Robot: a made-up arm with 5 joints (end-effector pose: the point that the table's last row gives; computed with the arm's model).
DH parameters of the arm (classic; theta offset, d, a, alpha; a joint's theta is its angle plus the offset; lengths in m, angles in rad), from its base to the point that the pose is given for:
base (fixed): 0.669 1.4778 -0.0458 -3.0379
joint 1: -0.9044 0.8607 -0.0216 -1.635
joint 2: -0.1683 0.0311 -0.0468 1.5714
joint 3: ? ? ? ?
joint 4: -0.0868 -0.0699 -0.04 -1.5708
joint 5: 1.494 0 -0.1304 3.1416
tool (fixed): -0.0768 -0.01 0 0
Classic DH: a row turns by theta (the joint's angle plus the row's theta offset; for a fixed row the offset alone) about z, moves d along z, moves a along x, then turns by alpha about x.
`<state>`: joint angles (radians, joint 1 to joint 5).
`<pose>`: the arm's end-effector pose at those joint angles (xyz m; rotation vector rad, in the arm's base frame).
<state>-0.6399 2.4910 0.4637 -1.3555 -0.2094</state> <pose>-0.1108 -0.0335 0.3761 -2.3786 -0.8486 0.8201</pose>
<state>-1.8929 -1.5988 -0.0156 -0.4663 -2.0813</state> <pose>-0.3347 0.1011 0.9055 1.4821 0.0194 -2.0617</pose>
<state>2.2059 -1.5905 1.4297 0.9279 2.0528</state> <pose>0.1171 -0.0638 0.7341 1.7469 0.6275 -0.4045</pose>
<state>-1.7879 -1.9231 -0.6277 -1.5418 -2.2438</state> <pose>-0.2600 0.2359 0.6295 0.3521 -0.6855 -2.3651</pose>
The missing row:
joint 3: 0 -0.2759 -0.1278 1.5702
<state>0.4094 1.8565 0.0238 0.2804 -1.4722</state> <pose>-0.1199 -0.2283 0.2283 0.9797 -1.2655 0.8020</pose>
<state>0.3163 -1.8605 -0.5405 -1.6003 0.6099</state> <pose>0.0645 0.3323 0.6597 -0.3726 0.5226 -1.0301</pose>
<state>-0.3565 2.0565 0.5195 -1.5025 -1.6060</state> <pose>-0.0251 0.0203 0.4059 2.3908 -1.5284 -0.9087</pose>
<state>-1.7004 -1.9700 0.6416 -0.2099 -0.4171</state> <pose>-0.3526 -0.1374 0.6550 -0.9553 -1.7605 1.0259</pose>
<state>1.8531 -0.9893 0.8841 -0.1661 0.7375</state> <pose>0.1316 0.0377 0.7846 1.5463 0.0671 2.5385</pose>
